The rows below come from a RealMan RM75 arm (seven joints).
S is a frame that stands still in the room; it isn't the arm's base.
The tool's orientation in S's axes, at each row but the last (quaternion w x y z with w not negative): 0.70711, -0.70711, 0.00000, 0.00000; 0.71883, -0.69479, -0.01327, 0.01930; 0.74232, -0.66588, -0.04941, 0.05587; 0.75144, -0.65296, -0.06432, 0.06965
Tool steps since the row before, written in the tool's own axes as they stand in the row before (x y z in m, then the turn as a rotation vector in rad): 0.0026, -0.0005, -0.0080, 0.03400, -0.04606, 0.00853; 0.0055, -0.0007, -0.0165, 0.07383, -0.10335, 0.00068; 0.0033, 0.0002, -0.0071, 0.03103, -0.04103, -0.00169; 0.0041, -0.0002, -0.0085, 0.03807, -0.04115, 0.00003
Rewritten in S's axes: 0.0026, -0.0080, 0.0005, 0.03400, 0.00853, 0.04606; 0.0063, -0.0162, 0.0001, 0.07468, 0.00060, 0.10274; 0.0043, -0.0065, -0.0010, 0.03164, -0.00143, 0.04057; 0.0056, -0.0075, -0.0010, 0.03823, 0.00155, 0.04097
